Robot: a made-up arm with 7 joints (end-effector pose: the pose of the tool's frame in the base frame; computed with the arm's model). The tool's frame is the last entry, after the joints. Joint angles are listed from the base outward.
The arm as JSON. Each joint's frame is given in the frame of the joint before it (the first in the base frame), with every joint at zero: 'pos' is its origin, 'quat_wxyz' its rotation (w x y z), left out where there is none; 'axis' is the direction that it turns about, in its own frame. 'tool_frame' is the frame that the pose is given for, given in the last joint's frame.
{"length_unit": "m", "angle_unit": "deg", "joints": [
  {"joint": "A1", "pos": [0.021, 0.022, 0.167], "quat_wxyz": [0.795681, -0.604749, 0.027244, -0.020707], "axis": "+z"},
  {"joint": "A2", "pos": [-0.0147, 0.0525, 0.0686], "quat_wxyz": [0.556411, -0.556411, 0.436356, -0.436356], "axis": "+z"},
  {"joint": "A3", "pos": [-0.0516, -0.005, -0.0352], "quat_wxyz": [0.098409, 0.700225, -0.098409, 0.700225], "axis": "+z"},
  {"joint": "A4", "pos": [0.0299, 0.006, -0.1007], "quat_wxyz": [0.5, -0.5, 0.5, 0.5], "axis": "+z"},
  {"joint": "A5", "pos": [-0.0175, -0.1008, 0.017], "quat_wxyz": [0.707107, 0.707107, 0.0, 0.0], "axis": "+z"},
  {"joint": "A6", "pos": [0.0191, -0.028, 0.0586], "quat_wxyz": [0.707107, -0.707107, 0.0, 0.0], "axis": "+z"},
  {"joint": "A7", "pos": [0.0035, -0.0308, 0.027], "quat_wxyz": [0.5, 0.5, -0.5, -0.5], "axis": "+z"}
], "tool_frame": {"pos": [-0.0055, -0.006, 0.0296], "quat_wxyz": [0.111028, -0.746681, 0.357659, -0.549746]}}
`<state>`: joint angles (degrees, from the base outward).
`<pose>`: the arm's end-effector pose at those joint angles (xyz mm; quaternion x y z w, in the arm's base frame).
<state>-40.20 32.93 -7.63 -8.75 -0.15 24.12 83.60</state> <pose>270.8 122.0 135.8 -0.6125 -0.1171 -0.4778 0.6188</pose>
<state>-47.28 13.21 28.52 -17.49 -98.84 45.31 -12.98</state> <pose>222.3 198.4 188.6 0.2536 -0.3510 0.7381 0.5174</pose>
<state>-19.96 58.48 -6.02 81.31 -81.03 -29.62 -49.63</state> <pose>110.8 384.5 13.9 -0.8147 0.2282 -0.4974 0.1917</pose>
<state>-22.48 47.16 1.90 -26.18 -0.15 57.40 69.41</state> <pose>222.2 165.2 134.3 -0.6389 0.0157 -0.2288 0.7343</pose>
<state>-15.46 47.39 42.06 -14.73 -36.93 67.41 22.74</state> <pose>169.3 279.6 180.9 -0.9223 0.0982 -0.2634 0.2653</pose>
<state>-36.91 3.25 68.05 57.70 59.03 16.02 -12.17</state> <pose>179.5 257.3 -136.2 -0.9567 0.2908 -0.0126 0.0039</pose>
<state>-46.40 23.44 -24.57 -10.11 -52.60 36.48 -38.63</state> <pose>250.8 41.2 121.7 0.3401 -0.7221 0.4308 0.4211</pose>
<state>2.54 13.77 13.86 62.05 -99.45 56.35 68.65</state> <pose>32.2 224.0 -175.3 0.7536 0.3409 -0.4646 0.3164</pose>
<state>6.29 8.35 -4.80 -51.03 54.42 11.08 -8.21</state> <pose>105.3 130.2 110.2 -0.5285 0.5230 -0.4047 0.5323</pose>
